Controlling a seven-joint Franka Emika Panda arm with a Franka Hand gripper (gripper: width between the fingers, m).
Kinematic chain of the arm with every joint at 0, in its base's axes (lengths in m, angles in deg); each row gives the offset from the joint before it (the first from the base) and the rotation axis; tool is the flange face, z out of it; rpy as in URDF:
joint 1: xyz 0 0 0.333 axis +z
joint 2: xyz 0 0 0 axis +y
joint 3: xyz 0 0 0.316 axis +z
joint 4: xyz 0.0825 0 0 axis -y
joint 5: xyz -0.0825 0 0.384 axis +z
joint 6: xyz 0 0 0 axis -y
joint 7: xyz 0.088 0 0 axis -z
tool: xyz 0 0 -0.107 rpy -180 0 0
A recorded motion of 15 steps. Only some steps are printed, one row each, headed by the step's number.
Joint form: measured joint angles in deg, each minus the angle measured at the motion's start. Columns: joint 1, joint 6, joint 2, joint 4, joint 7, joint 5, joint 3.
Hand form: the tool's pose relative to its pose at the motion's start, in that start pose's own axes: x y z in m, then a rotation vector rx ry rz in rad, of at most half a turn. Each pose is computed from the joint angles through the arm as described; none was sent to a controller.
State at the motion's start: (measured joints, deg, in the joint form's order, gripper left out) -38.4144 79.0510 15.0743 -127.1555 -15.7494 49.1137 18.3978
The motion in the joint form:
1: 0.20 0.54 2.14 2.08 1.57 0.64 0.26
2: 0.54 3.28 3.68 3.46 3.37 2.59 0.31
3: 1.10 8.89 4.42 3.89 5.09 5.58 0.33
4: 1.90 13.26 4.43 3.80 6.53 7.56 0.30
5: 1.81 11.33 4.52 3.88 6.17 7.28 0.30
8: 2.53 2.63 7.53 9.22 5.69 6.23 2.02
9: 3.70 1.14 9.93 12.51 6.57 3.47 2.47
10: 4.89 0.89 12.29 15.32 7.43 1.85 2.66
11: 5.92 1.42 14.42 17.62 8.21 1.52 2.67
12: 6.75 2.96 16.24 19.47 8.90 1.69 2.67
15: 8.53 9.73 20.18 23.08 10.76 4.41 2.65
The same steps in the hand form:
1: 0.0118 -0.0040 -0.0036 0.0130 0.0035 0.0159
2: 0.0254 -0.0079 -0.0088 0.0376 0.0500 0.0376
3: 0.0405 -0.0111 -0.0148 0.0656 0.1453 0.0641
4: 0.0495 -0.0144 -0.0167 0.0770 0.2158 0.0888
5: 0.0468 -0.0147 -0.0140 0.0799 0.1830 0.0812
8: 0.0495 -0.0441 -0.0010 0.0765 0.0189 0.0097
9: 0.0594 -0.0516 0.0037 0.0266 -0.0289 0.0043
10: 0.0717 -0.0566 0.0073 -0.0045 -0.0516 0.0045
11: 0.0845 -0.0605 0.0095 -0.0126 -0.0550 0.0067
12: 0.0976 -0.0633 0.0102 -0.0128 -0.0383 0.0098
15: 0.1327 -0.0695 0.0087 0.0245 0.0587 0.0276

